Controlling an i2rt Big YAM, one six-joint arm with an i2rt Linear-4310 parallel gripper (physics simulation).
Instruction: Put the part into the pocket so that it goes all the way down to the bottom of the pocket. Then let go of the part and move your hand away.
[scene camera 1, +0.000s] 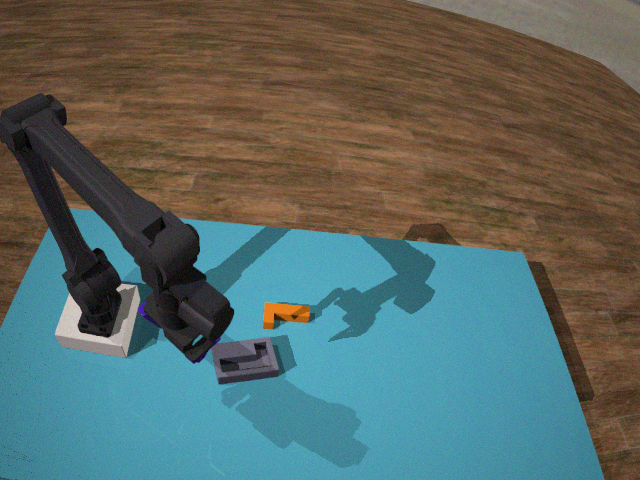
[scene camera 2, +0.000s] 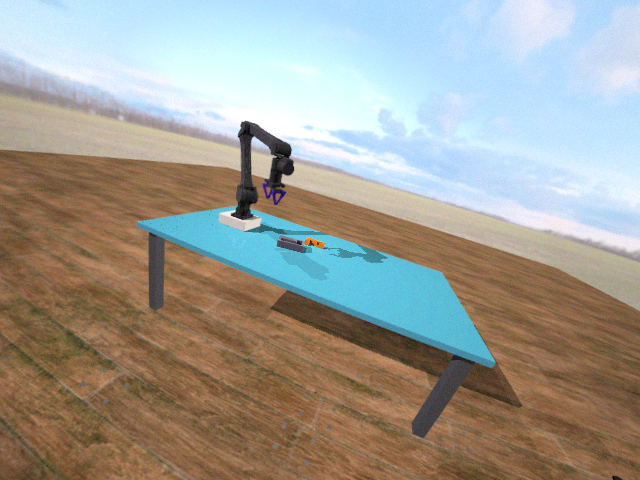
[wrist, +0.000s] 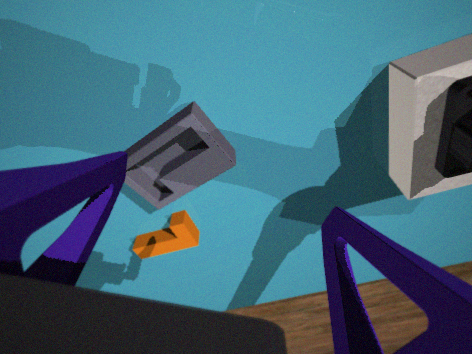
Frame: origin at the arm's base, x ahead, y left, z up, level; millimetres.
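Seen in the pictures: gripper, fingertip midpoint: (scene camera 1: 181, 342) (scene camera 2: 271, 201) (wrist: 233, 192); arm's base, origin of the base link: (scene camera 1: 100, 314) (scene camera 2: 242, 216).
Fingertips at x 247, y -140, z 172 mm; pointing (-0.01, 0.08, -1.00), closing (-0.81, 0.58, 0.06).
Observation:
Pixels of each thing's top centre, then the offset from my fingertips to it. "*": a spot on its surface instead. Level surfaces: height alone.
- orange L-shaped piece, middle of its top: (wrist: 161, 242) (scene camera 1: 286, 314) (scene camera 2: 315, 241) dx +203, dy +236, dz -198 mm
- grey block, middle of its top: (wrist: 172, 168) (scene camera 1: 244, 356) (scene camera 2: 291, 240) dx +111, dy +99, dz -192 mm
- L-shaped pocket, surface spot: (wrist: 196, 141) (scene camera 1: 228, 365) * dx +76, dy +88, dz -223 mm
- blue table, its level: dz -228 mm
The part, an orange L-shaped piece (scene camera 1: 284, 308) (scene camera 2: 314, 242) (wrist: 175, 241), lies flat on the table beside the grey block (scene camera 1: 232, 348) (scene camera 2: 290, 244) (wrist: 197, 167), apart from it. The block's top has an L-shaped pocket (scene camera 1: 230, 364) (wrist: 196, 141) with no part in it. My gripper (scene camera 2: 271, 200) (wrist: 233, 192) is open and empty, its purple fingers wide apart. It hangs well above the table, between the white base and the block in scene camera 2. In the wrist view the part and block show towards the left finger. In scene camera 1 the arm hides most of the fingers.
The arm's white base block (scene camera 1: 87, 343) (scene camera 2: 239, 221) (wrist: 400, 135) stands at one end of the blue table (scene camera 1: 439, 372) (scene camera 2: 387, 299). Arm shadows fall around the part and block. The wooden floor (scene camera 1: 330, 129) (wrist: 300, 325) lies beyond the table edge.

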